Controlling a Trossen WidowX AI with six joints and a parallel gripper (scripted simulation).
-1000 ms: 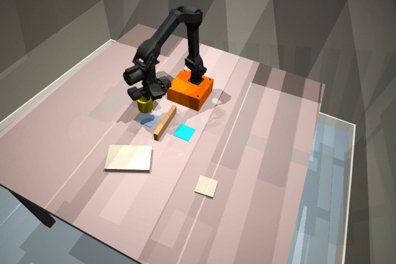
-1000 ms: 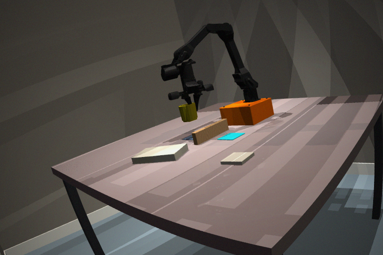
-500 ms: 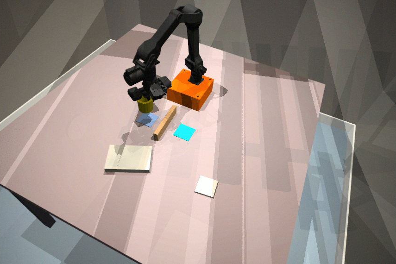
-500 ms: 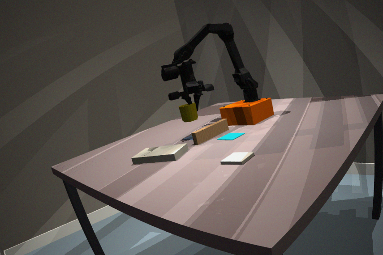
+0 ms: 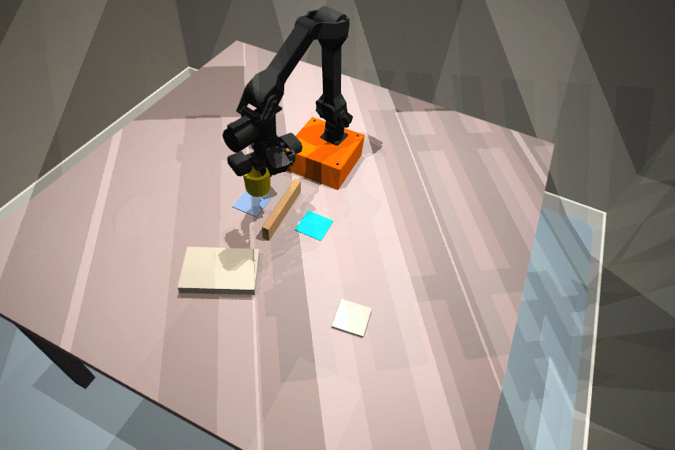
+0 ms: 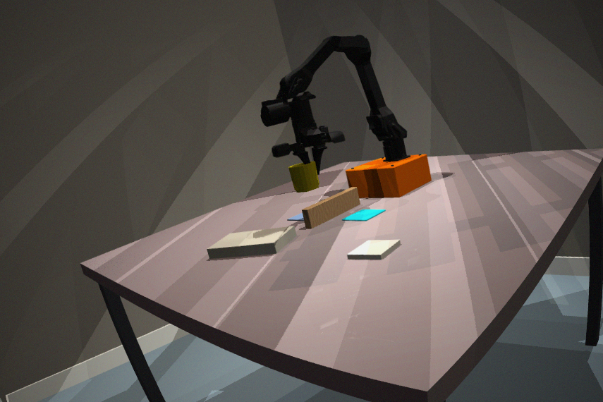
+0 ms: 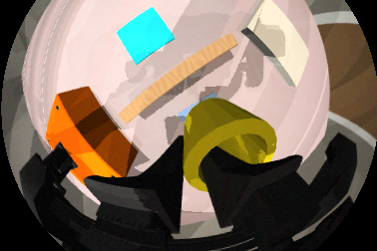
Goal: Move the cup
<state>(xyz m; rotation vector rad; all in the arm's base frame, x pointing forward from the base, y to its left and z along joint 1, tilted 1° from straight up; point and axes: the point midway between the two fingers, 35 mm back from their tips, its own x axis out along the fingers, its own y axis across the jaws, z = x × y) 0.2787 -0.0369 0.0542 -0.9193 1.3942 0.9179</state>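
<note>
The cyan pad lies 10 mm behind my gripper tip, 150 mm to the left of it and 110 mm below it. Round my gripper tip: wooden bar (10 mm ahead, 50 mm to the left, 90 mm below); yellow cup (20 mm ahead, 10 mm to the right); blue pad (30 mm ahead, 40 mm to the right, 110 mm below).
</note>
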